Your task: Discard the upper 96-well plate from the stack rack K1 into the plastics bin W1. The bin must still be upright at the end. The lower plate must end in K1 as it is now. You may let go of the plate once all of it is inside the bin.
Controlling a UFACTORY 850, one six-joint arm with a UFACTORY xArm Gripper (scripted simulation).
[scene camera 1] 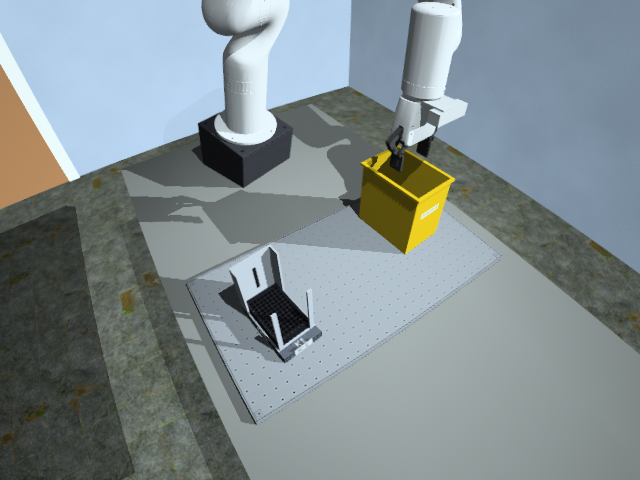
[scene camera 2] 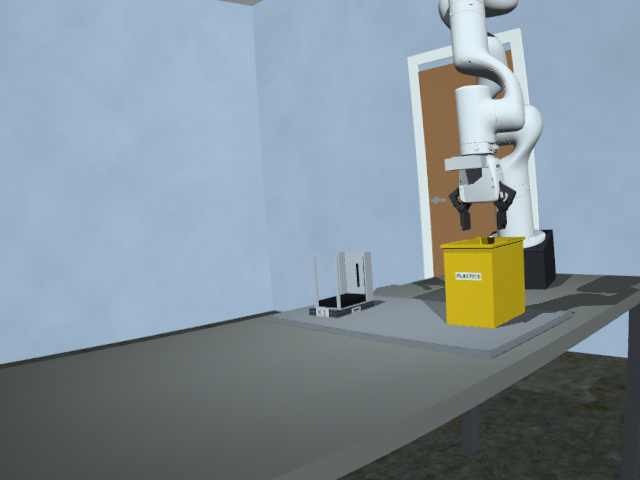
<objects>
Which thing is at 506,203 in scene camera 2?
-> My gripper.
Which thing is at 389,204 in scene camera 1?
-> A yellow plastics bin.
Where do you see a black 96-well plate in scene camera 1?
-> At 258,309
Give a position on a yellow plastics bin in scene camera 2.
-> At 485,287
</objects>
